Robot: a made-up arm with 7 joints. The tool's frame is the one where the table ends. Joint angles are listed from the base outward.
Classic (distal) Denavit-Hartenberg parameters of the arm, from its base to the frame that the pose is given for. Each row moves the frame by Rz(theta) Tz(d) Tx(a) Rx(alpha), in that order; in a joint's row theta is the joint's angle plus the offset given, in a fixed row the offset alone. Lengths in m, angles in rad.
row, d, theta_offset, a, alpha
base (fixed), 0, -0.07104, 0, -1.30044
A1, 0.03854, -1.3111, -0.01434, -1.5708
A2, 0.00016, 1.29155, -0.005, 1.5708
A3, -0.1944, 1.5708, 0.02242, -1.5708
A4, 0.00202, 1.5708, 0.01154, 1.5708
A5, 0.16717, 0, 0.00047, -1.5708
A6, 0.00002, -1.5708, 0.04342, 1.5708
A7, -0.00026, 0, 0, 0
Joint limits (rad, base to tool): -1.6..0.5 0..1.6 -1.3..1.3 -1.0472..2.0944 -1.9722..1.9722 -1.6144..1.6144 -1.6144..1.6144
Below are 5 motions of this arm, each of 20 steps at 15 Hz.
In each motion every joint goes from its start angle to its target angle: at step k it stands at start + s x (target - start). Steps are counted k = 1, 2, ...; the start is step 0. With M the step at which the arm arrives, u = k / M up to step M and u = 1 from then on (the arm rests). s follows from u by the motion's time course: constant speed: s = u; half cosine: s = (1 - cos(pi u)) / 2; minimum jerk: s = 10 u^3 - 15 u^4 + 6 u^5.
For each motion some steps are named. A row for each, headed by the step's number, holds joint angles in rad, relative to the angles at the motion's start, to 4 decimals.
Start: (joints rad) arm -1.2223 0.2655 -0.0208 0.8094 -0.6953 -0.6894 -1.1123
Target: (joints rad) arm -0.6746 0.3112 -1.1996 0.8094 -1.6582 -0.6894 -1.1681
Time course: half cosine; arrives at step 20
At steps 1, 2, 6, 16, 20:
1: 0.0034 0.0003 -0.0073 0.0000 -0.0059 0.0000 -0.0003
2: 0.0134 0.0011 -0.0288 0.0000 -0.0236 0.0000 -0.0014
6: 0.1129 0.0094 -0.2430 0.0000 -0.1985 0.0000 -0.0115
16: 0.4954 0.0413 -1.0662 0.0000 -0.8710 0.0000 -0.0505
20: 0.5477 0.0457 -1.1788 0.0000 -0.9629 0.0000 -0.0558

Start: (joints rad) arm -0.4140 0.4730 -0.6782 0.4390 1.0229 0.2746 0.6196
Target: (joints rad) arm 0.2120 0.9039 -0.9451 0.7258 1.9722 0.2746 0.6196
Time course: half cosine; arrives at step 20
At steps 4, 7, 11, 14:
4: 0.0598 0.0411 -0.0255 0.0274 0.0907 0.0000 0.0000
7: 0.1709 0.1176 -0.0729 0.0783 0.2592 0.0000 0.0000
11: 0.3620 0.2492 -0.1543 0.1658 0.5489 0.0000 0.0000
14: 0.4970 0.3421 -0.2119 0.2277 0.7536 0.0000 0.0000

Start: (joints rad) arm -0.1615 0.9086 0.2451 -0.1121 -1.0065 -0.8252 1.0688
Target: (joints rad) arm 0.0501 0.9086 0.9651 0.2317 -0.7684 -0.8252 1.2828
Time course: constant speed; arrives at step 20
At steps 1, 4, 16, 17, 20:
1: 0.0106 0.0000 0.0360 0.0172 0.0119 0.0000 0.0107
4: 0.0423 0.0000 0.1440 0.0688 0.0476 0.0000 0.0428
16: 0.1693 0.0000 0.5760 0.2750 0.1905 0.0000 0.1712
17: 0.1799 0.0000 0.6120 0.2922 0.2024 0.0000 0.1819
20: 0.2116 0.0000 0.7200 0.3438 0.2381 0.0000 0.2140

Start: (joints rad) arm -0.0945 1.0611 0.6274 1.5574 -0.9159 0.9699 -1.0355
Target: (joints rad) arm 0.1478 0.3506 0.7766 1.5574 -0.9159 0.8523 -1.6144
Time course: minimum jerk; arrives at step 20
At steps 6, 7, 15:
6: 0.0395 -0.1159 0.0243 0.0000 0.0000 -0.0192 -0.0944
7: 0.0570 -0.1671 0.0351 0.0000 0.0000 -0.0277 -0.1361
15: 0.2172 -0.6370 0.1338 0.0000 0.0000 -0.1054 -0.5190

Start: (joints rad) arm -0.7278 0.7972 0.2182 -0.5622 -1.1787 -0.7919 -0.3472
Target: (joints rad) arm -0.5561 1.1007 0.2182 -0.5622 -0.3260 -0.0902 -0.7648
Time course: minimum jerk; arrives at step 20
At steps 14, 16, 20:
14: 0.1437 0.2540 0.0000 0.0000 0.7136 0.5873 -0.3495
16: 0.1618 0.2859 0.0000 0.0000 0.8033 0.6611 -0.3934
20: 0.1717 0.3035 0.0000 0.0000 0.8527 0.7017 -0.4176

